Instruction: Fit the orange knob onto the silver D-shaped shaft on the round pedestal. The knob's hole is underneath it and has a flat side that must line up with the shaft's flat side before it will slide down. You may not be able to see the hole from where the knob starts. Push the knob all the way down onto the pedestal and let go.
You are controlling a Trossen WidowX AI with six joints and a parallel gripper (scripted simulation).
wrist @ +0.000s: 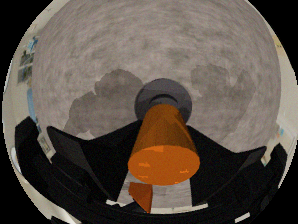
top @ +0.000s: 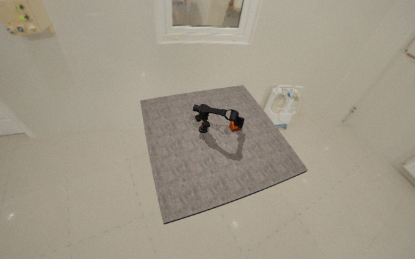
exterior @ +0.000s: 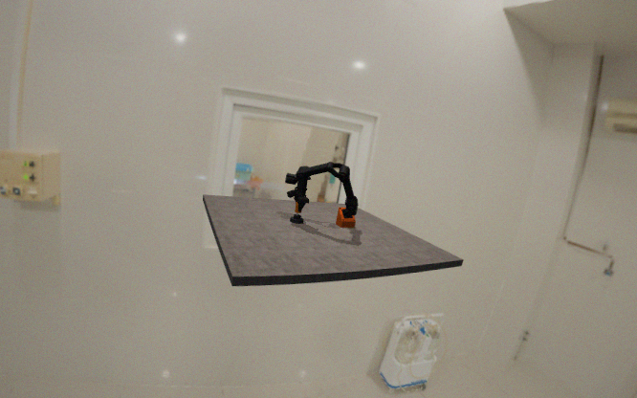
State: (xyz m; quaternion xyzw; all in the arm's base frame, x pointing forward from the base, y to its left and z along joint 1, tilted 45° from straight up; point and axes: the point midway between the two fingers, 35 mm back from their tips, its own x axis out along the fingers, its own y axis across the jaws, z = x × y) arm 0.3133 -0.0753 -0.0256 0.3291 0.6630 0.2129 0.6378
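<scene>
Now: gripper tip 30 mm below the orange knob. Also, from my gripper tip: round pedestal: 40 mm below.
</scene>
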